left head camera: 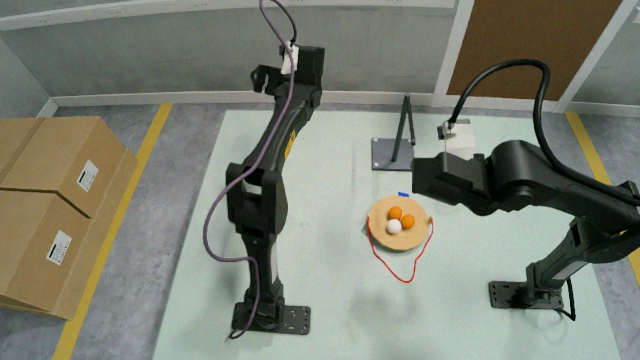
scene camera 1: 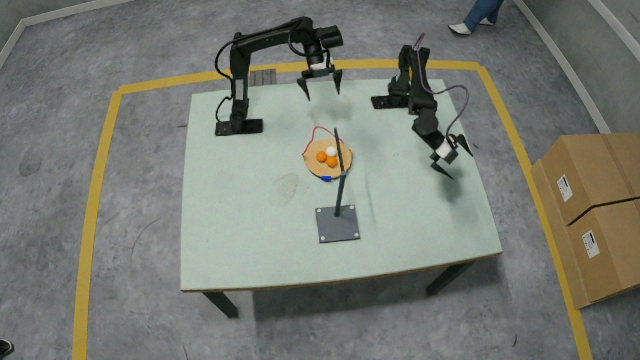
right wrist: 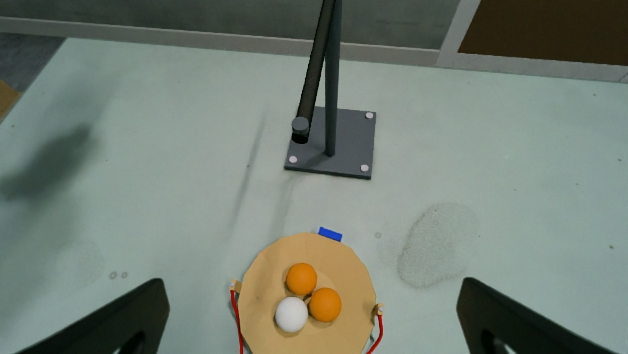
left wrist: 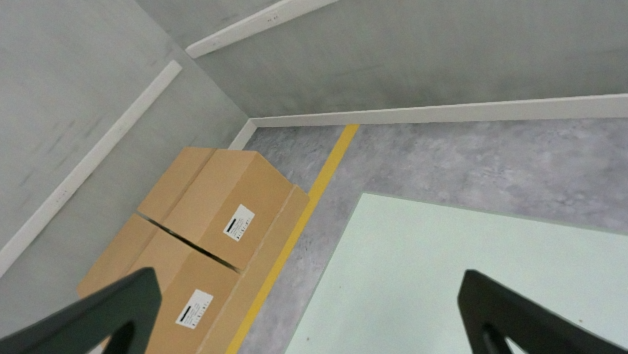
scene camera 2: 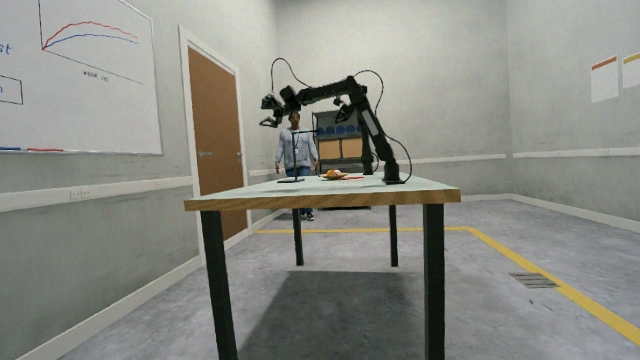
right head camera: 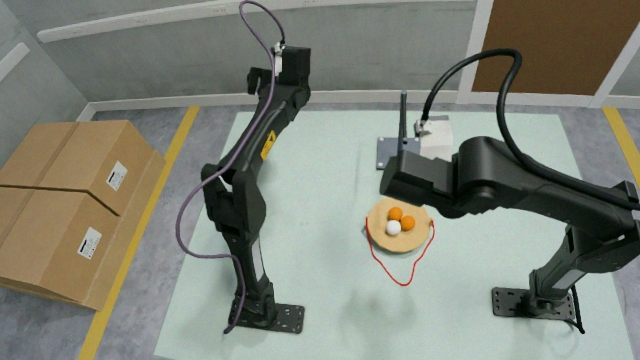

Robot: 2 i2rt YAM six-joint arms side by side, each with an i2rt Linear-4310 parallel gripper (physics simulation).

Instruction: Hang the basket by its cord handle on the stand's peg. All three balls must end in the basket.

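Pixels of known places: left gripper, fingertip midpoint: (left head camera: 266, 77) (scene camera 1: 463, 168) (left wrist: 309, 283) (scene camera 2: 260, 116) (right head camera: 263, 79); right gripper, fingertip midpoint: (scene camera 1: 324, 98) (right wrist: 313, 292) (scene camera 2: 335, 121); left arm's base, origin of the base link: (left head camera: 271, 318) (scene camera 1: 393, 102) (scene camera 2: 392, 182) (right head camera: 266, 316); right arm's base, origin of the base link: (left head camera: 525, 295) (scene camera 1: 238, 127) (scene camera 2: 368, 174) (right head camera: 532, 304).
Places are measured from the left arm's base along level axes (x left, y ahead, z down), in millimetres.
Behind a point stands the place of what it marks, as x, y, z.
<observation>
The shallow tan basket (left head camera: 415, 232) @(-382, 246, -19) (right head camera: 415, 235) @(-381, 241, -20) (scene camera 1: 312, 165) @(-397, 302, -24) (right wrist: 270, 260) @(-280, 318, -25) sits on the table with two orange balls (left head camera: 395, 213) @(-324, 289, -50) (right wrist: 301, 279) @(-328, 295, -54) and a white ball (left head camera: 394, 226) @(-318, 248, -52) (right wrist: 291, 314) @(-323, 255, -54) in it. Its red cord handle (left head camera: 407, 281) @(-352, 109, -4) (scene camera 1: 318, 127) @(-348, 108, -4) lies on the table beside it. The dark stand (left head camera: 385, 165) @(-311, 484, -12) (scene camera 1: 327, 232) @(-380, 567, -12) (right wrist: 350, 165) @(-375, 486, -12) has a peg (scene camera 1: 338, 142) @(-336, 397, -292) (right wrist: 312, 82) @(-339, 383, -293) reaching toward the basket, with no cord on it. My right gripper (scene camera 1: 324, 96) @(-360, 251, -336) (right wrist: 313, 292) @(-360, 251, -336) is open and empty, high above the table. My left gripper (scene camera 1: 462, 166) @(31, 545, -319) (left wrist: 309, 283) @(31, 545, -319) is open and empty, above the table's side.
A blue piece (left head camera: 403, 194) @(-355, 362, -33) (scene camera 1: 326, 178) @(-355, 367, -32) (right wrist: 330, 234) @(-356, 362, -33) touches the basket's rim on the stand's side. The table (left head camera: 320, 240) @(-114, 224, 0) (scene camera 1: 250, 250) @(-650, 601, 0) carries both arm bases. Cardboard boxes (left head camera: 70, 165) (scene camera 1: 595, 175) (left wrist: 210, 200) stand on the floor beyond the table's side, near my left arm.
</observation>
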